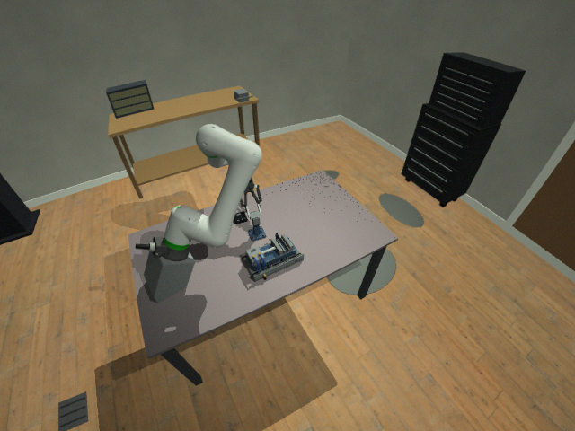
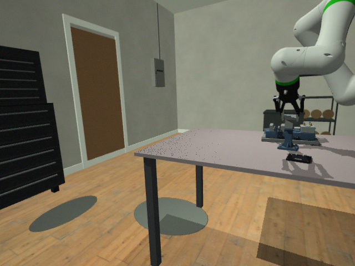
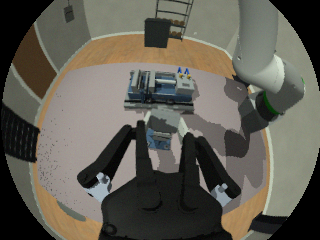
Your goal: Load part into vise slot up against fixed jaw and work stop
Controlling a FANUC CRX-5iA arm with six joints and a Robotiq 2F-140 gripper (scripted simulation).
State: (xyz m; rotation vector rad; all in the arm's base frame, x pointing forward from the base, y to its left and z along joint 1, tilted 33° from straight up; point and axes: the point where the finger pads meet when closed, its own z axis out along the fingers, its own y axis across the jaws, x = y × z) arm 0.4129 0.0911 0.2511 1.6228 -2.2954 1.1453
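The part is 2 cm to the right of my hand and 2 cm below it. Round my hand: air cylinder (9 cm behind, 23 cm to the right, 10 cm below); then vise (1 cm ahead, 22 cm to the right, 14 cm below); then black infeed plate (5 cm behind, 17 cm to the left, 18 cm below).
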